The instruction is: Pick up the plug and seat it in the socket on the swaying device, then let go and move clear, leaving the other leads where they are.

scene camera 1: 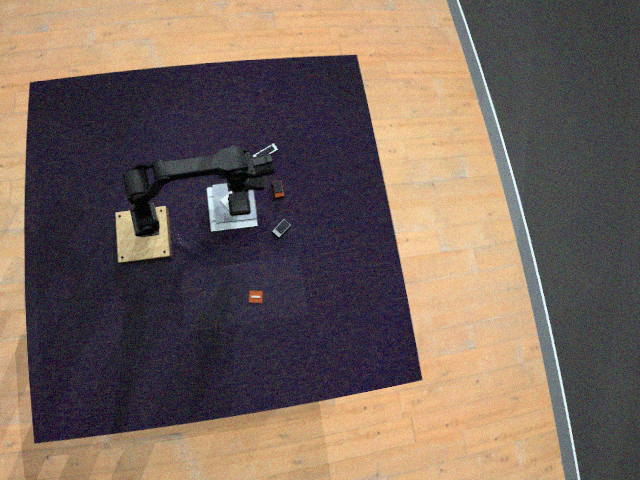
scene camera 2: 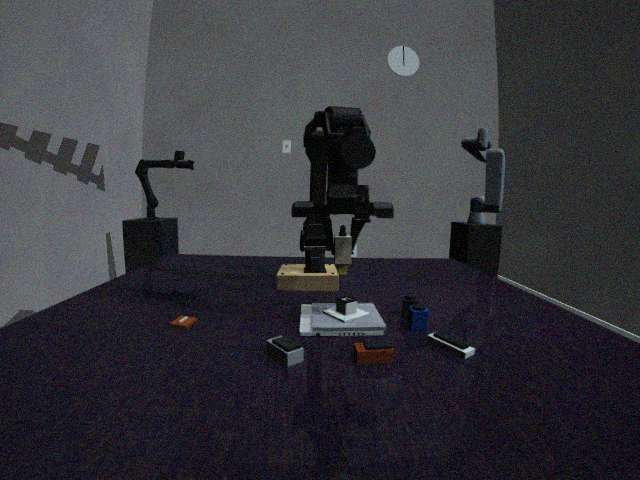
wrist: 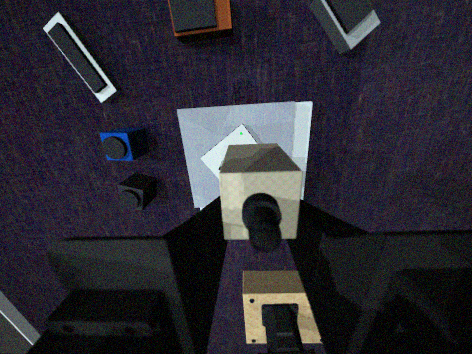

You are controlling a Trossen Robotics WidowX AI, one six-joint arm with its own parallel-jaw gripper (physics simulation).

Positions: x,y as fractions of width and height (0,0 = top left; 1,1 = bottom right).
Scene:
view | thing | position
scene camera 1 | gripper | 0.37,0.40
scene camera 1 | grey device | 0.34,0.42
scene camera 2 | gripper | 0.53,0.53
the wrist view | gripper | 0.54,0.56
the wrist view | blue plug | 0.26,0.41
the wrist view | black plug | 0.29,0.54
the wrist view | grey device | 0.44,0.37

